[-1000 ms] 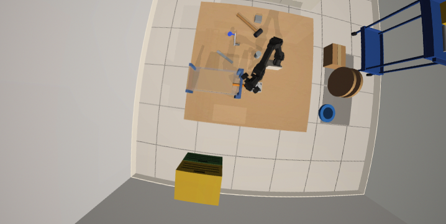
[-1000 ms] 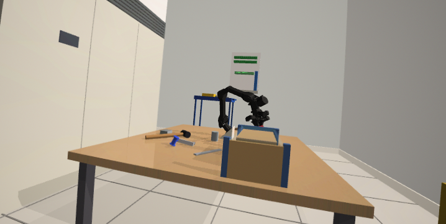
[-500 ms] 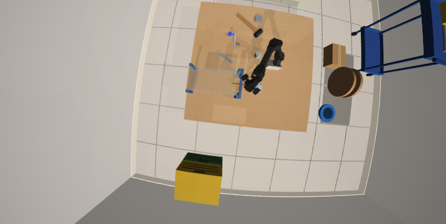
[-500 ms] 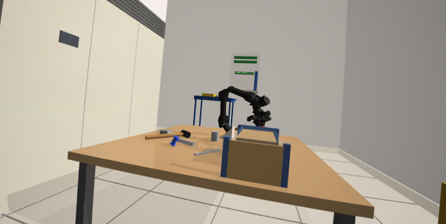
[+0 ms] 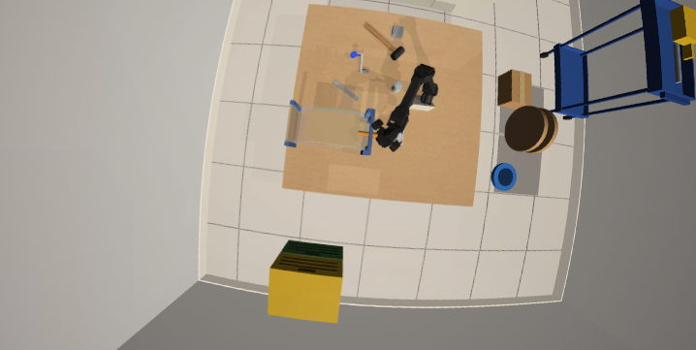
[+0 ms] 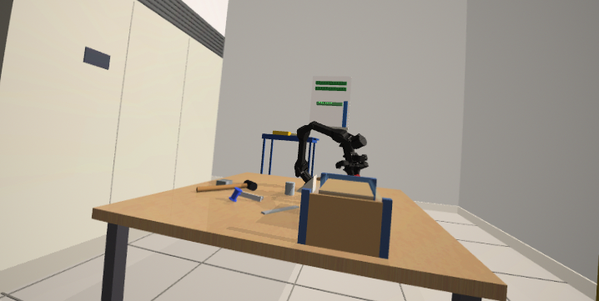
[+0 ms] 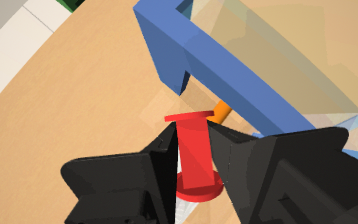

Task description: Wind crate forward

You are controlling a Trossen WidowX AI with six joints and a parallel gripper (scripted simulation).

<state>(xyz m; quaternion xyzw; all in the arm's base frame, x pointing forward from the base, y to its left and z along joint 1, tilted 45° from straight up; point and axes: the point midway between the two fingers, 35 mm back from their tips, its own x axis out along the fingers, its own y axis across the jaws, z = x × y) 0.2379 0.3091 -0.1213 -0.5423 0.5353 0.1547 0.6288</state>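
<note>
Right now my gripper tip is 5 cm past the red-knobbed crank handle, 3 cm to the left of it and 3 cm above it. Also, from my gripper tip: blue steel frame (5 cm ahead, 3 cm to the right, 2 cm below); then red grip (1 cm behind, 2 cm to the right); then hand winch (12 cm behind, 6 cm to the right, 10 cm below).
</note>
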